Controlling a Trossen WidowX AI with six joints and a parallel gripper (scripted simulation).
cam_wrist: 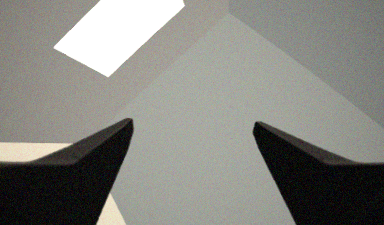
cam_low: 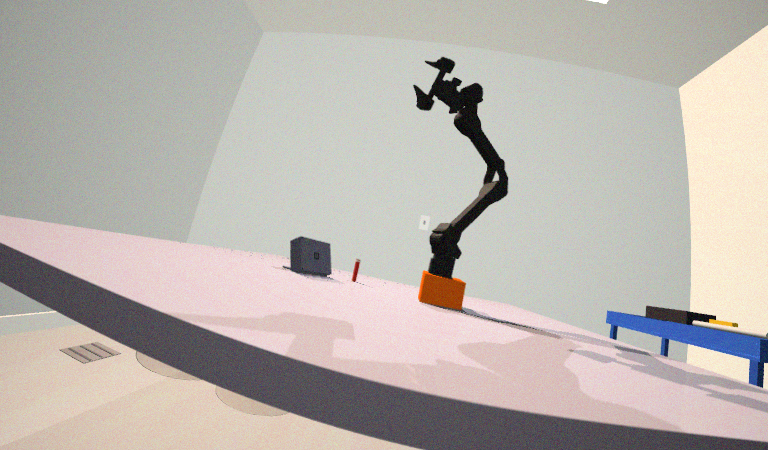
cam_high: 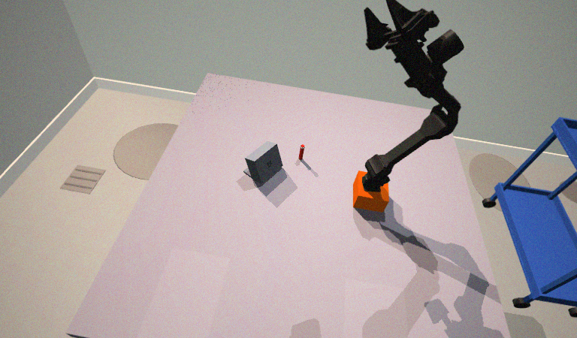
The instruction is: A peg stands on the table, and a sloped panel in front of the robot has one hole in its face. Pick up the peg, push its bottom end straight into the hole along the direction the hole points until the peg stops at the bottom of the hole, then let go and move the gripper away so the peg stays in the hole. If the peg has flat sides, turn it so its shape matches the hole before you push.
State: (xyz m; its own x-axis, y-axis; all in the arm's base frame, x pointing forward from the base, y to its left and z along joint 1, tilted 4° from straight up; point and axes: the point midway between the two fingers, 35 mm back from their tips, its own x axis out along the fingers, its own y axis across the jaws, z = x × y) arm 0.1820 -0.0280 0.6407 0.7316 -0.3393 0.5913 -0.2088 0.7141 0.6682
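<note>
My gripper tip is now 8 cm short of the red square peg, 19 cm to the left of it and 69 cm above it. The rest, counted from my gripper tip: sloped panel (23 cm ahead, 11 cm to the right, 70 cm below).
</note>
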